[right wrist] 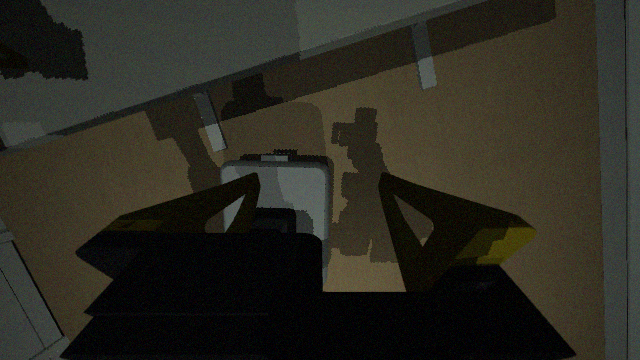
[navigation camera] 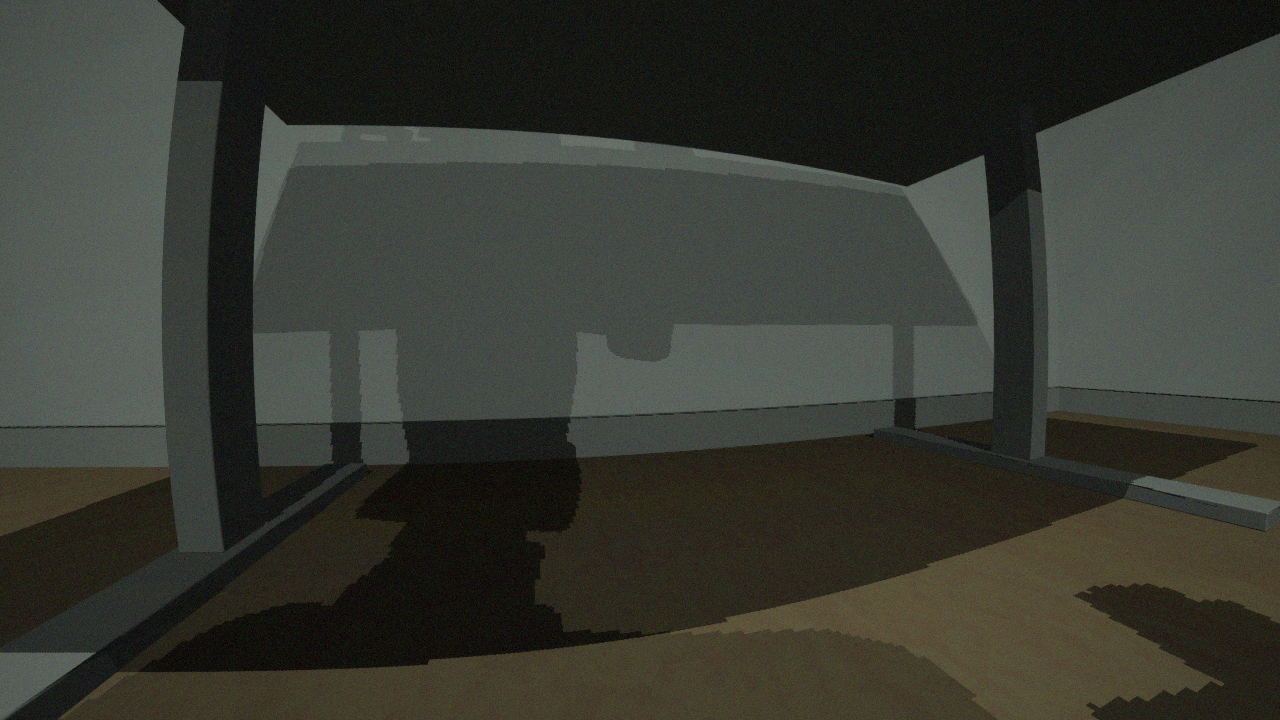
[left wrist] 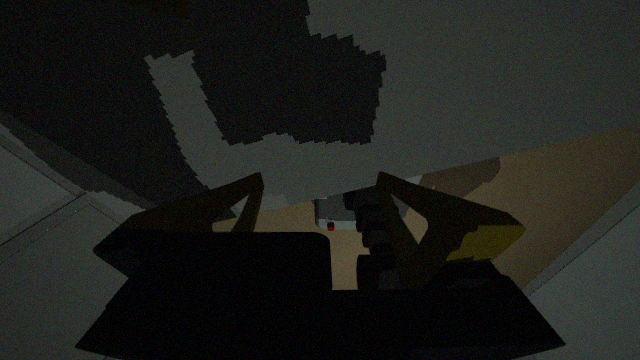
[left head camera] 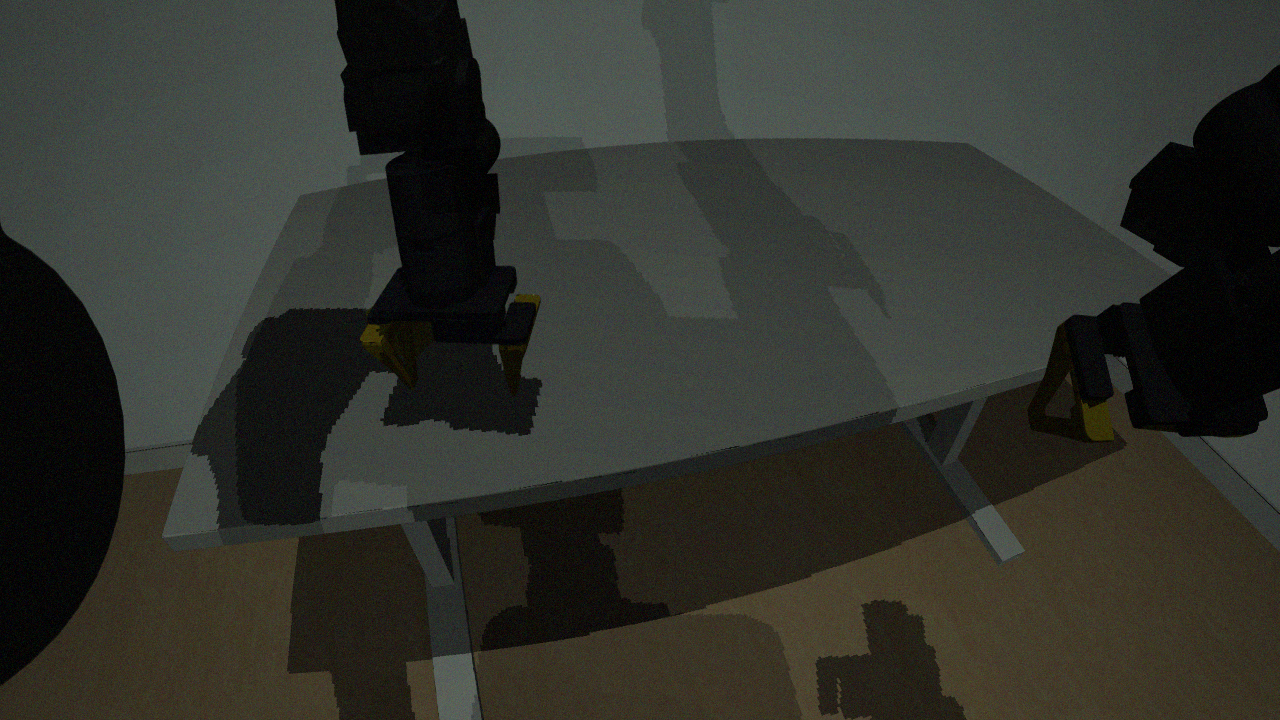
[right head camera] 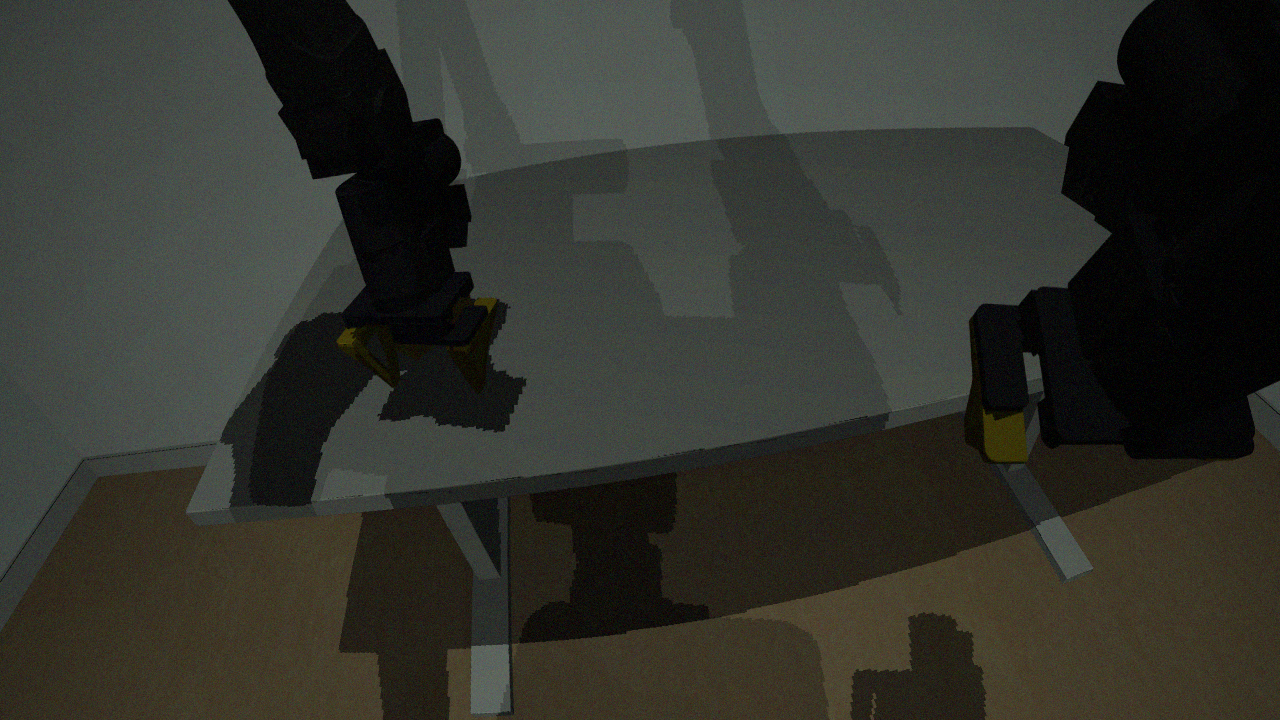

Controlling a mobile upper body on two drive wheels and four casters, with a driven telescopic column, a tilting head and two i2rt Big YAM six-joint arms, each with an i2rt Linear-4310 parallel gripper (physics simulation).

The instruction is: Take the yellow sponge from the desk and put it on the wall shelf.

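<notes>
The yellow sponge and the wall shelf do not show in these views. The grey desk (left head camera: 716, 376) (right head camera: 671, 385) (left wrist: 475, 90) (right wrist: 200, 40) stands against the wall, crossed by shadows of the arms; its dark underside shows in the navigation view. My left gripper (left head camera: 462, 388) (right head camera: 438, 386) (left wrist: 319, 178) is open and empty, pointing down above the left part of the desk. My right gripper (right wrist: 319, 179) is open and empty; in both head views it is at the right, over the desk's front edge and the floor, with one yellow finger showing.
Desk legs (left head camera: 452, 617) (right head camera: 490, 617) (navigation camera: 192, 313) stand on long feet on the brown floor (right wrist: 475, 150). The robot's light base (right wrist: 305, 185) is below the right gripper. A large dark rounded shape (left head camera: 53, 447) blocks the left edge. Grey walls (left head camera: 223, 89) (navigation camera: 1163, 223) stand around.
</notes>
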